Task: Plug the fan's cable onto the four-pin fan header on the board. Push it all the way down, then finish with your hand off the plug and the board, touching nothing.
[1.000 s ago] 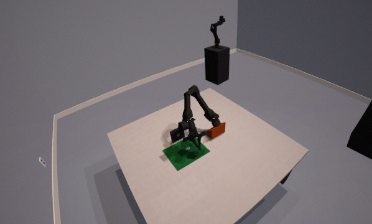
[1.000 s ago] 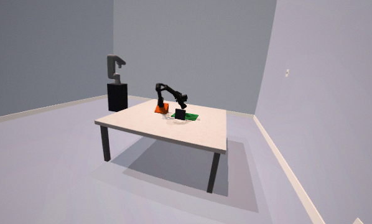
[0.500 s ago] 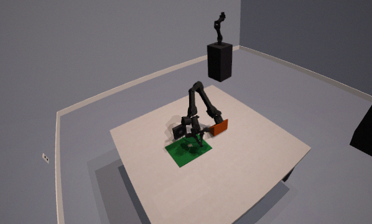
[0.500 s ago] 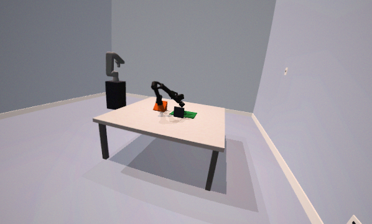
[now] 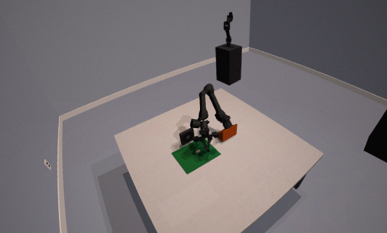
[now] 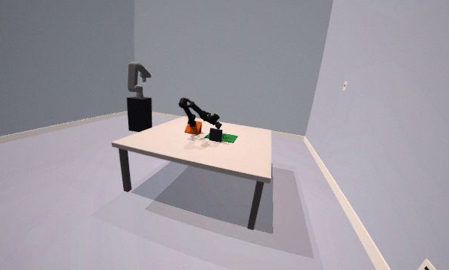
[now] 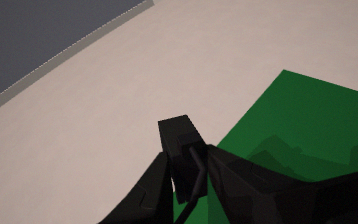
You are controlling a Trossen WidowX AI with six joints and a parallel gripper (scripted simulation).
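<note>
Right now the green board is 12 cm below my gripper tip, 9 cm to the right of it and 5 cm ahead of it. Also, from my gripper tip: black fan: 23 cm to the right, 4 cm below, 1 cm ahead; then black plug: 1 cm below.
</note>
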